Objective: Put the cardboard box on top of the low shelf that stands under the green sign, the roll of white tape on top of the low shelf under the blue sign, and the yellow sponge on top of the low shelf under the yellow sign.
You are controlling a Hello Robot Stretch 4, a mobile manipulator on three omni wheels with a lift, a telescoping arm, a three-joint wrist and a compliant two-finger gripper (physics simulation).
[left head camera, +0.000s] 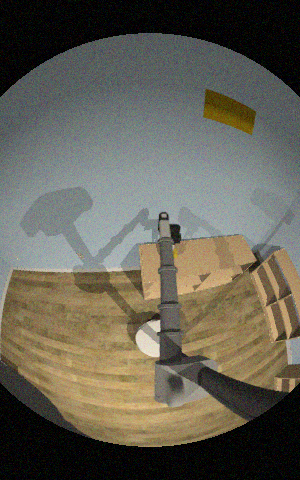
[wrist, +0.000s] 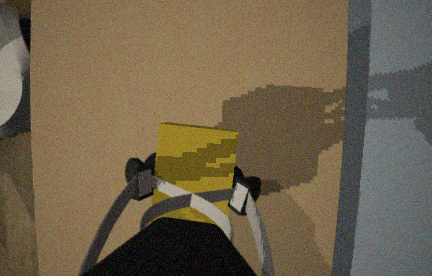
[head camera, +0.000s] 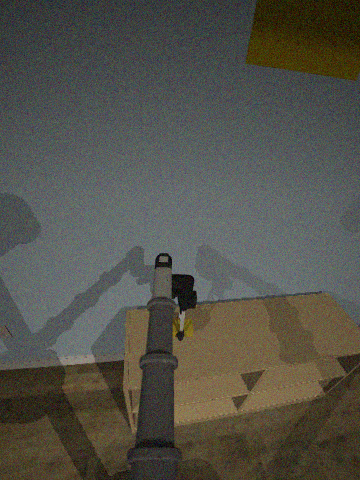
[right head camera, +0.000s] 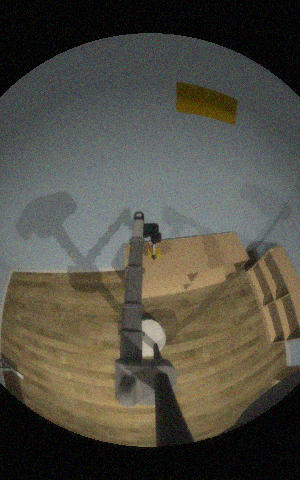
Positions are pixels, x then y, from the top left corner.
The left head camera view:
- yellow sign: 219, 107
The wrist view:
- my gripper: 194, 174
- yellow sponge: 195, 158
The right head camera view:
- yellow sign: 190, 98
